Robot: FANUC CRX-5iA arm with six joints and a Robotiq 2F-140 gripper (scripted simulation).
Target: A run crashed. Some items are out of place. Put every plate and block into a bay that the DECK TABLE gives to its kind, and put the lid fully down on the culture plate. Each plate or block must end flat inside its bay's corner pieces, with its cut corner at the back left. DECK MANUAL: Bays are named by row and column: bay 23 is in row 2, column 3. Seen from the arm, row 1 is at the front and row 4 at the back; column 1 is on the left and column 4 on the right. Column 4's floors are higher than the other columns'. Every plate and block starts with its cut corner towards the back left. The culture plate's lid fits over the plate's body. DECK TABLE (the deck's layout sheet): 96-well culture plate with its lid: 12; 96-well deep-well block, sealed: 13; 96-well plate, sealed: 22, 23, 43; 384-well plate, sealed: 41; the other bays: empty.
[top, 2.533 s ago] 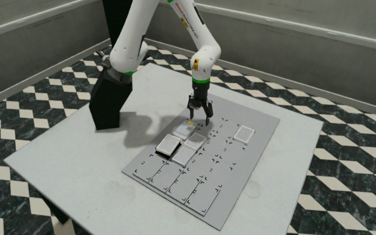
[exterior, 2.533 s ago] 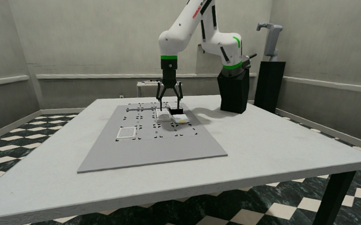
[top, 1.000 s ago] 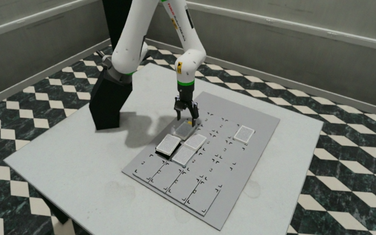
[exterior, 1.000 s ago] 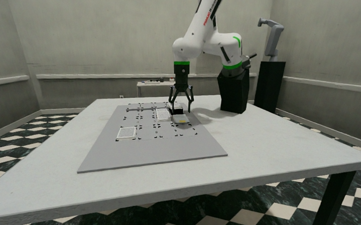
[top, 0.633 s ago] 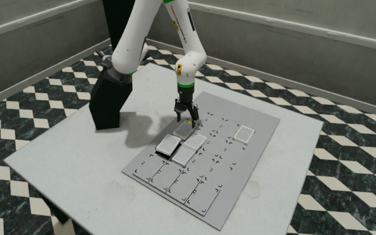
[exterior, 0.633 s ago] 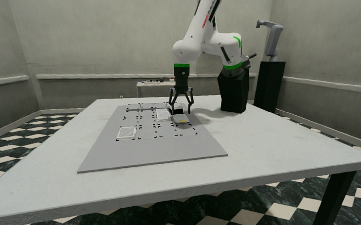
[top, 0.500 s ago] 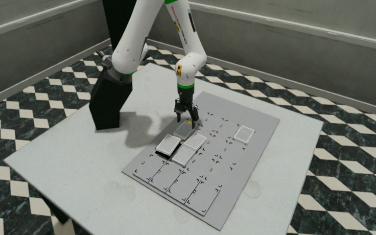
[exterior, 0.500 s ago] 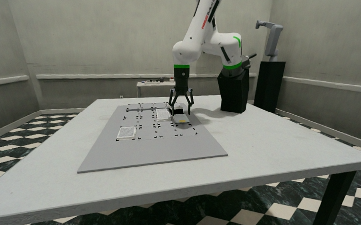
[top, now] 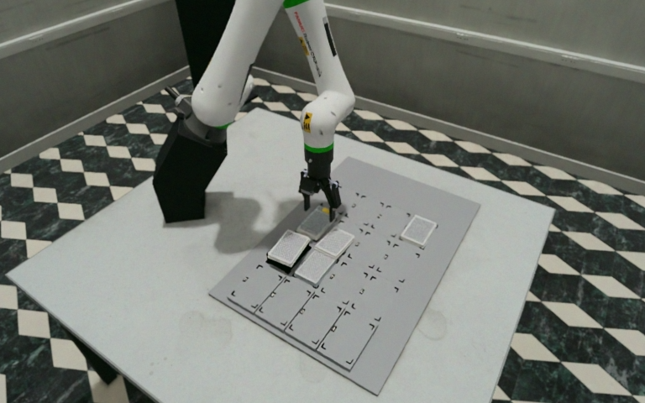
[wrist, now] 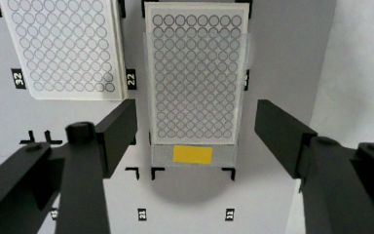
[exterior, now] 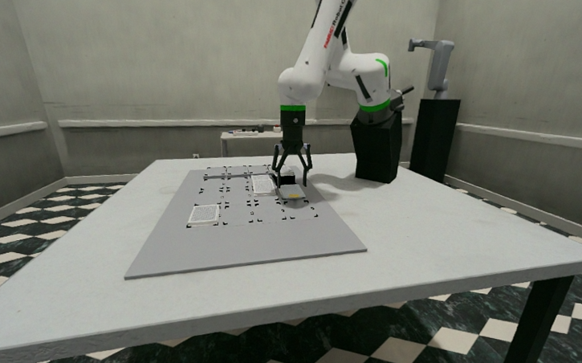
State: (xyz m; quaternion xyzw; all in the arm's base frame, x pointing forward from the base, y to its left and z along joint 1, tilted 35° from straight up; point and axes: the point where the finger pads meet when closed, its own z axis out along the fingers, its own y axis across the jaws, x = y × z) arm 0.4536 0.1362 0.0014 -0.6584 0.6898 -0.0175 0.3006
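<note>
Now: the lid 40 mm below my hand. The rest, counted from my hand: 384-well plate (310 mm ahead, 160 mm to the left, 50 mm below); black deep-well block (10 mm ahead, 190 mm to the right, 40 mm below).
</note>
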